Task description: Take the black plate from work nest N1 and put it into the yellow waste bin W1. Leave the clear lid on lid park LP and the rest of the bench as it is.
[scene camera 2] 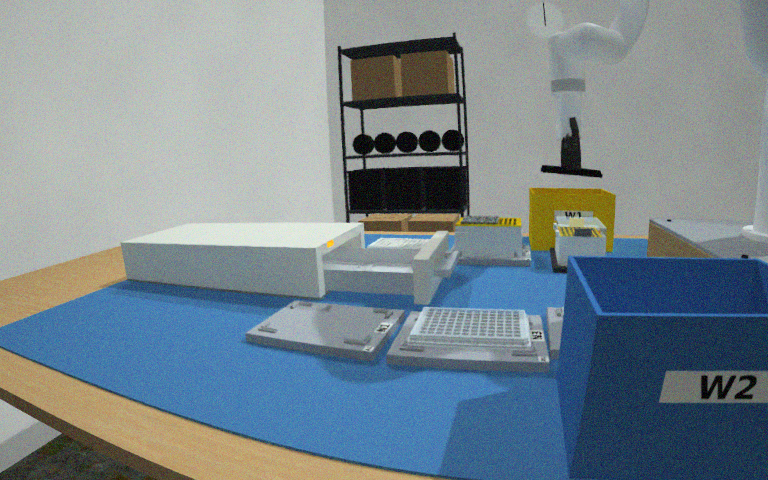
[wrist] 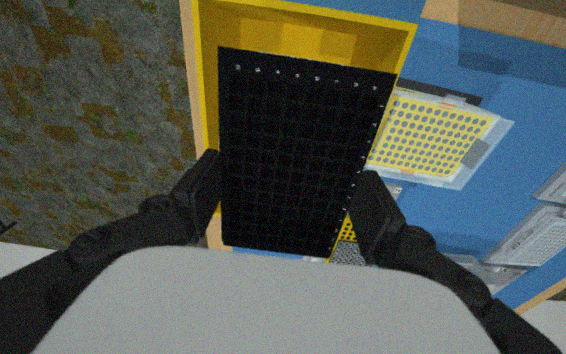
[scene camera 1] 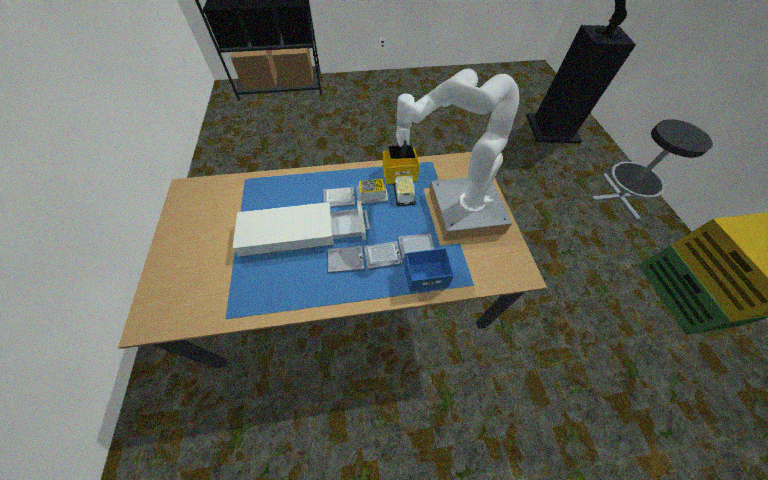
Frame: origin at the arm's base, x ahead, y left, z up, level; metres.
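Seen in the pictures: gripper, fingertip midpoint: (scene camera 2: 570,169) (wrist: 289,180) (scene camera 1: 401,151); arm's base at its link origin: (scene camera 1: 471,202).
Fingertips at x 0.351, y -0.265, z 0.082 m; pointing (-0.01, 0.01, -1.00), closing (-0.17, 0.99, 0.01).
Note:
Pixels of each thing's top centre, then the offset from my fingertips to it. "pt": a spot on its surface instead.
- black plate at its top centre: (wrist: 288,188) (scene camera 2: 570,165) (scene camera 1: 401,149) dx +0.000, dy +0.000, dz +0.008 m
- yellow waste bin W1 at its top centre: (wrist: 286,145) (scene camera 2: 569,190) (scene camera 1: 401,157) dx +0.001, dy -0.003, dz -0.049 m
- empty grey nest at its top centre: (scene camera 2: 326,318) (wrist: 480,289) (scene camera 1: 345,258) dx +0.260, dy +0.561, dz -0.152 m
- yellow-topped tip box at its top centre: (wrist: 435,149) (scene camera 2: 579,221) (scene camera 1: 405,184) dx -0.023, dy +0.149, dz -0.091 m
- nest with a white plate, surface spot: (scene camera 2: 470,325) (scene camera 1: 382,254) pt dx +0.086, dy +0.542, dz -0.143 m
- blue bin W2 at its top centre: (scene camera 2: 697,280) (scene camera 1: 429,263) dx -0.112, dy +0.636, dz -0.049 m
My gripper (scene camera 1: 402,146) (scene camera 2: 570,163) (wrist: 289,180) is shut on the black plate (scene camera 1: 400,151) (scene camera 2: 572,170) (wrist: 295,155), with one finger on each long side. The plate is roughly level. In scene camera 2 it hangs a little above the rim of the yellow waste bin W1 (scene camera 1: 400,171) (scene camera 2: 542,226) (wrist: 300,36). In the wrist view the plate covers much of the bin's opening, and its near end reaches past the bin. An empty grey nest (scene camera 1: 345,259) (scene camera 2: 328,331) lies at the front; its label is hard to read. I cannot tell which piece is the clear lid.
A yellow-topped tip box (scene camera 1: 404,190) (scene camera 2: 580,243) (wrist: 435,137) stands beside W1, with another tip box (scene camera 1: 372,191) (scene camera 2: 488,240) nearby. A white instrument (scene camera 1: 283,226) (scene camera 2: 226,254) has its tray out. A nest with a white plate (scene camera 1: 382,254) (scene camera 2: 470,325) and blue bin W2 (scene camera 1: 428,268) (scene camera 2: 668,345) stand at the front.

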